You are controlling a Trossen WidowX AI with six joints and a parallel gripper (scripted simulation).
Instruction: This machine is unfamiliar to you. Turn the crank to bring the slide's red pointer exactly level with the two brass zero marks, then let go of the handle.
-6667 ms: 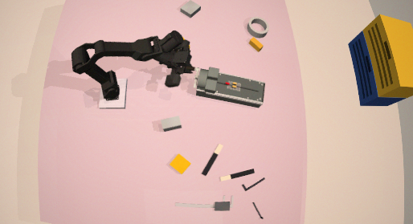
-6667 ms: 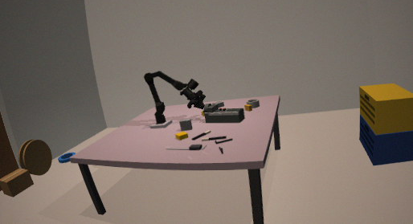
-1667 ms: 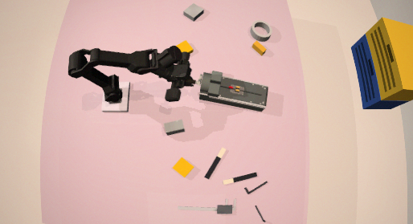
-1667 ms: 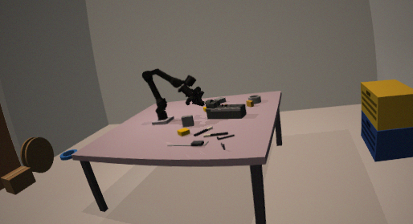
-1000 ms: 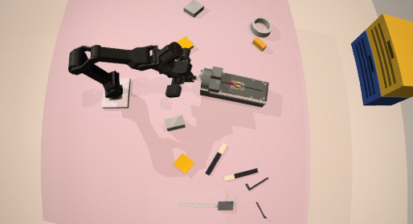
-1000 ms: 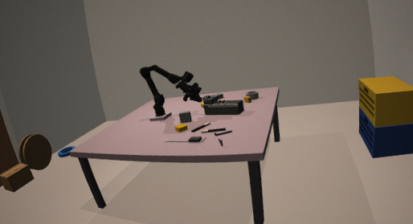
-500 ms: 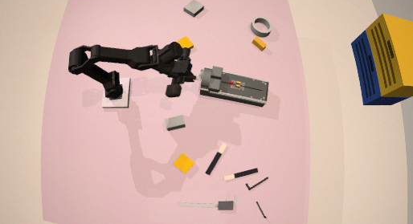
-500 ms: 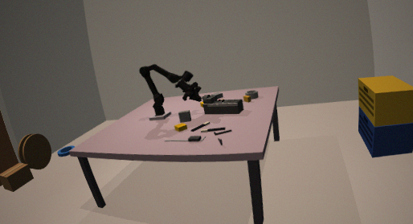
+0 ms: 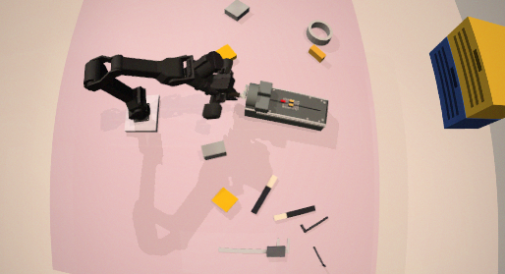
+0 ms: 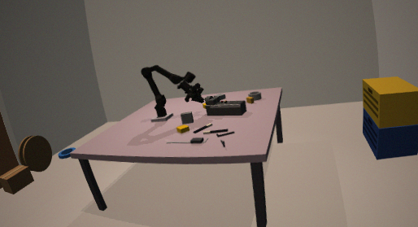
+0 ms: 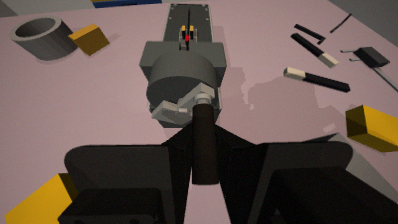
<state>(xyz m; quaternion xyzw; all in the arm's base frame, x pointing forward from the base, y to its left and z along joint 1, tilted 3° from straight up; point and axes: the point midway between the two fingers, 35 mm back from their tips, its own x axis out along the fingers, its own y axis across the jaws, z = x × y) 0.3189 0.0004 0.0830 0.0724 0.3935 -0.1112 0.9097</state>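
Now: the dark crank handle 2 cm behind my gripper tip and 2 cm above it. Round my gripper tip: orange block: 30 cm ahead, 18 cm to the left, 7 cm below; red pointer: 14 cm ahead, 2 cm to the right, 1 cm below.
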